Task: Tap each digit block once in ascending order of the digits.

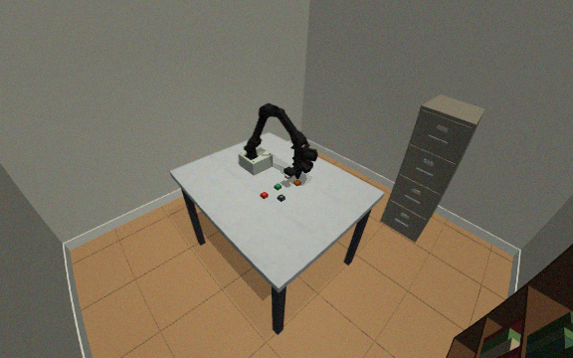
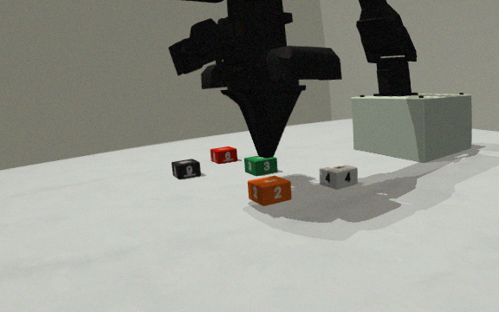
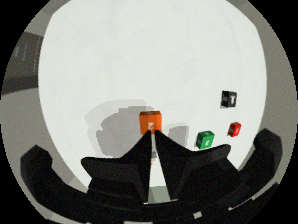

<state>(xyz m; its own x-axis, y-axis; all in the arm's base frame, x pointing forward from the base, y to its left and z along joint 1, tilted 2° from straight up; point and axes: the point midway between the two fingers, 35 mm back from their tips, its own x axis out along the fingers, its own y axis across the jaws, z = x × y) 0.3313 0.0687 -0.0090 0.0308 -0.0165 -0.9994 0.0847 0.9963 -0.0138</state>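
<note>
Now: gripper tip 30 mm above the orange block. Round my gripper tip: black block: 20 mm ahead, 170 mm to the right, 30 mm below; green block: 60 mm behind, 110 mm to the right, 30 mm below; white block: 90 mm behind, 20 mm to the left, 30 mm below.
</note>
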